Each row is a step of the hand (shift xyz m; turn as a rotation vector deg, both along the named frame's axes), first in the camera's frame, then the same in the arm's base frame.
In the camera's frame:
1: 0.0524 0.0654 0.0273 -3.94 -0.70 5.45
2: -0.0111 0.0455 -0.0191 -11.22 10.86 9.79
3: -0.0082 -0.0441 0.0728 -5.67 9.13 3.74
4: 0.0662 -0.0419 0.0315 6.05 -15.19 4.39
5: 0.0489 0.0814 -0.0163 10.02 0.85 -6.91
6: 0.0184 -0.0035 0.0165 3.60 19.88 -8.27
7: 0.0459 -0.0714 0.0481 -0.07 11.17 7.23
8: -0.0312 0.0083 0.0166 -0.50 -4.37 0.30
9: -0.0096 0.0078 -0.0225 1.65 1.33 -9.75
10: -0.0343 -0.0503 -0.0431 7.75 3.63 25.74
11: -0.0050 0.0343 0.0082 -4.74 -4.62 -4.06
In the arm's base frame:
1: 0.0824 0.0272 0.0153 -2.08 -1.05 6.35
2: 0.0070 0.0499 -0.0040 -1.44 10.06 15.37
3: -0.0073 -0.0604 0.0601 0.66 8.64 7.38
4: 0.0441 -0.0717 -0.0068 -0.94 -16.84 -1.41
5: 0.0749 0.0575 -0.0192 6.81 -0.56 -10.11
6: 0.0183 -0.0156 0.0066 10.12 18.65 -5.11
7: 0.0179 -0.0953 0.0108 7.28 7.09 8.59
8: -0.0174 0.0129 0.0291 -2.41 -3.68 -0.35
9: -0.0106 0.0182 -0.0147 -0.73 3.95 -9.13
10: -0.0646 -0.0154 -0.0339 15.43 -8.80 20.50
11: 0.0144 0.0285 0.0158 -7.29 -0.78 -2.56

